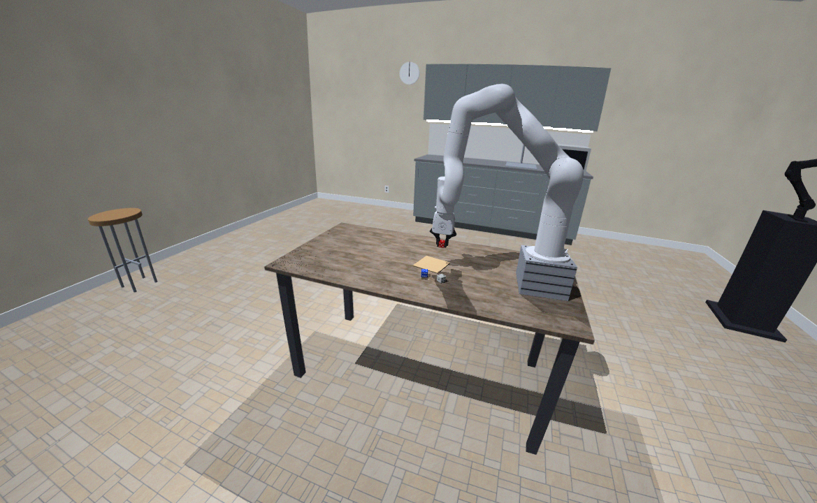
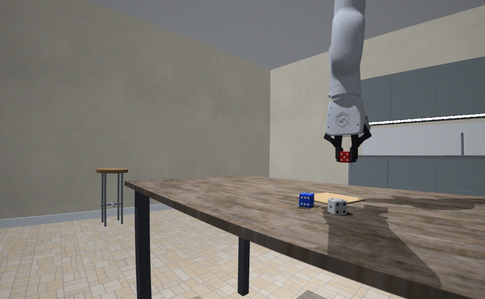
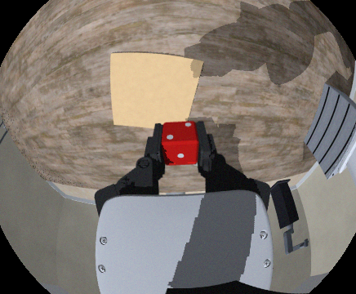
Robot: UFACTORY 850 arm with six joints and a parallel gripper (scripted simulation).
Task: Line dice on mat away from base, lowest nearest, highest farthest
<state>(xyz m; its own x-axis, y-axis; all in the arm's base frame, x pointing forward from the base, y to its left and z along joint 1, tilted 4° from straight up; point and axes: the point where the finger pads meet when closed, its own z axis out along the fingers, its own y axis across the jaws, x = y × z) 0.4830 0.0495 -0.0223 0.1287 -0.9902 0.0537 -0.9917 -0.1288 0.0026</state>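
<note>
Right now the tan mat is 4 cm ahead of my hand, 1 cm to the left of it and 13 cm below it. Also, from my hand: red die 1 cm below; blue die 3 cm ahead, 14 cm to the left, 11 cm below; white die 6 cm behind, 15 cm to the left, 11 cm below.
</note>
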